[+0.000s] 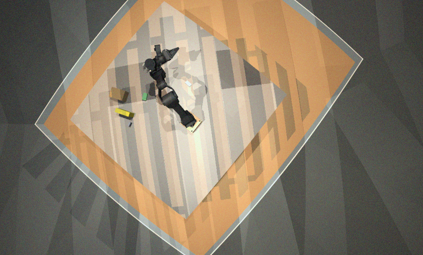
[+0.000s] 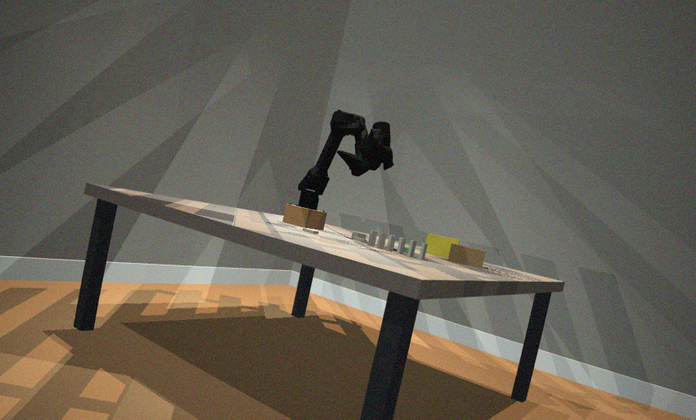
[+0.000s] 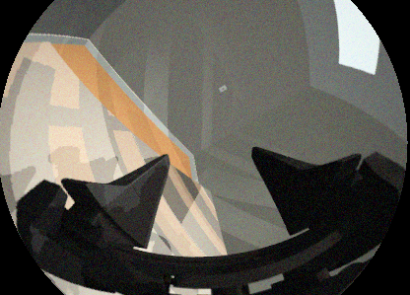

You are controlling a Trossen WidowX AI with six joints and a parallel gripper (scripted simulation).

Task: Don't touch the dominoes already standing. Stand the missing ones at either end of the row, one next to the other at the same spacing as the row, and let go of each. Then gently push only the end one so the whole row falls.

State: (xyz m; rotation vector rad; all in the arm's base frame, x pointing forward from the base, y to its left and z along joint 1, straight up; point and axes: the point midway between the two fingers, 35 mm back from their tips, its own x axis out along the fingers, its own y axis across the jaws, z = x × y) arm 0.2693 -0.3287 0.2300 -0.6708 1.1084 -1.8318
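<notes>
The green block lies 360 mm to the left of my gripper tip, 290 mm below it and 180 mm ahead of it. The rest, counted from my gripper tip: yellow block: 550 mm to the left, 260 mm below, 240 mm ahead; then brown box: 450 mm to the left, 370 mm ahead, 270 mm below; then small dark piece: 610 mm to the left, 290 mm below, 170 mm ahead.
</notes>
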